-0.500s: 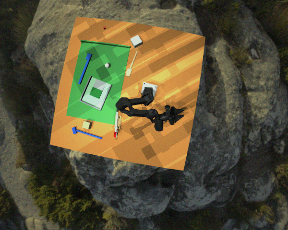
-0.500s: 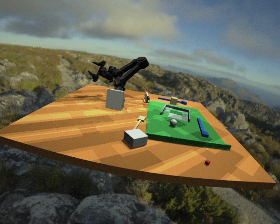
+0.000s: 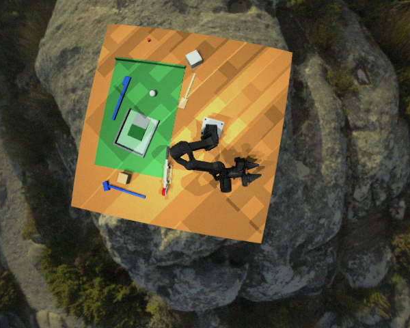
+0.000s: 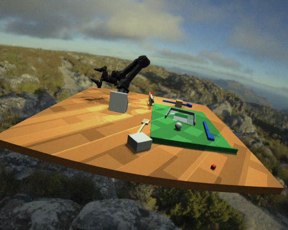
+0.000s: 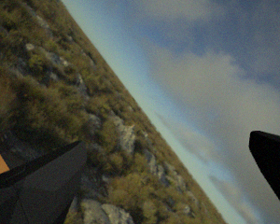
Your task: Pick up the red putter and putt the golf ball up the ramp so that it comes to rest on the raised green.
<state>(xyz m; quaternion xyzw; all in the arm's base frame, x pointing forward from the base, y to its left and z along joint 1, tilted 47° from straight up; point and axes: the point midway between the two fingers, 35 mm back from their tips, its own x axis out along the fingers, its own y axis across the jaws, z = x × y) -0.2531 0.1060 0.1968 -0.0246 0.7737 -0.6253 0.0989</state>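
The red putter is 510 mm ahead of my gripper tip, 60 mm to the left of it and 150 mm below it. Round my gripper tip: white golf ball: 660 mm ahead, 420 mm to the right, 180 mm below; tan cube: 790 mm ahead, 130 mm to the left, 180 mm below; small red cube: 740 mm ahead, 800 mm to the right, 200 mm below.
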